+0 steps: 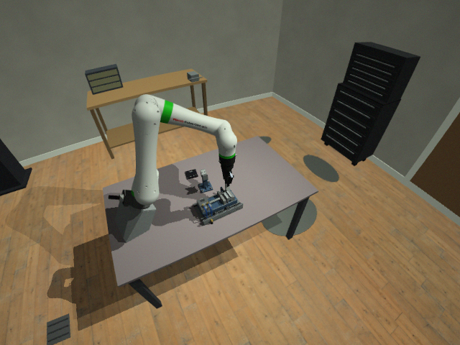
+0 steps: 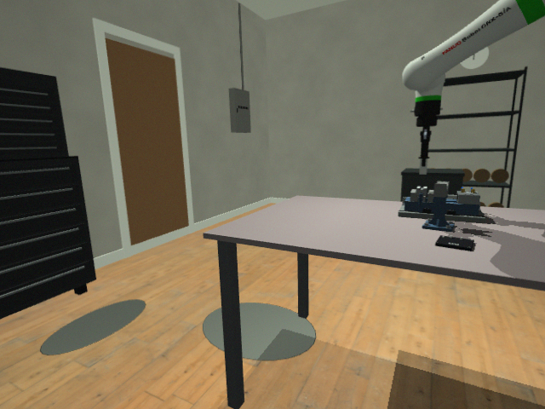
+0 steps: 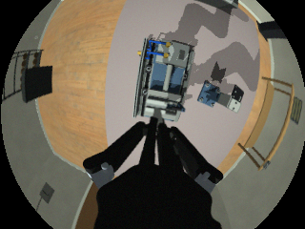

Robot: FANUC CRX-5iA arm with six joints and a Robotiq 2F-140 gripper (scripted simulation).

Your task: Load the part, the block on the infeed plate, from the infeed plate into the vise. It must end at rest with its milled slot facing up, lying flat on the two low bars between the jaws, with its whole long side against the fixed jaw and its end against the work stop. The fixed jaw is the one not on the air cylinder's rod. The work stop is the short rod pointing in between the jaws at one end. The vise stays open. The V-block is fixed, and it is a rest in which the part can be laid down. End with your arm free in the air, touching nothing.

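My gripper is now 10 cm above the part. Also, from my hand: air cylinder (17 cm behind, 1 cm to the left, 12 cm below); then vise (7 cm behind, 2 cm to the left, 16 cm below); then black infeed plate (13 cm behind, 41 cm to the left, 19 cm below).
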